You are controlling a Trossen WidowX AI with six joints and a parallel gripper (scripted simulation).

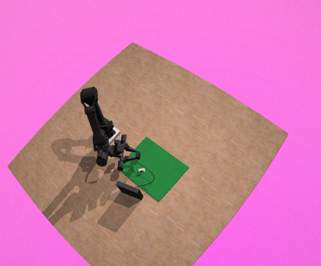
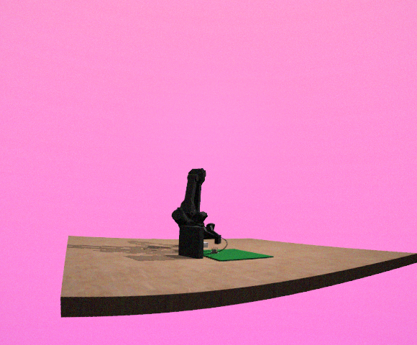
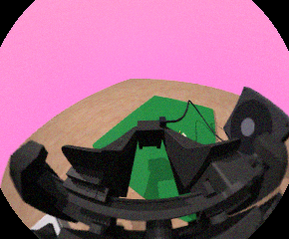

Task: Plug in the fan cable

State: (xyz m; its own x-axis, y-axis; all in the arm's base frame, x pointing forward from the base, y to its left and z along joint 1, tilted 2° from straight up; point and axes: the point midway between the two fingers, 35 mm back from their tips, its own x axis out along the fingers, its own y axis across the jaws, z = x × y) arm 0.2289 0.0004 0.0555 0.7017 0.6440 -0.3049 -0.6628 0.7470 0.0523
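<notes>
Right now my gripper tip is 80 mm short of the green board, 80 mm above it and 10 mm to the right of it. Round my gripper tip: dark fan plug 10 mm below; black fan 150 mm to the right, 110 mm ahead, 10 mm below.
</notes>
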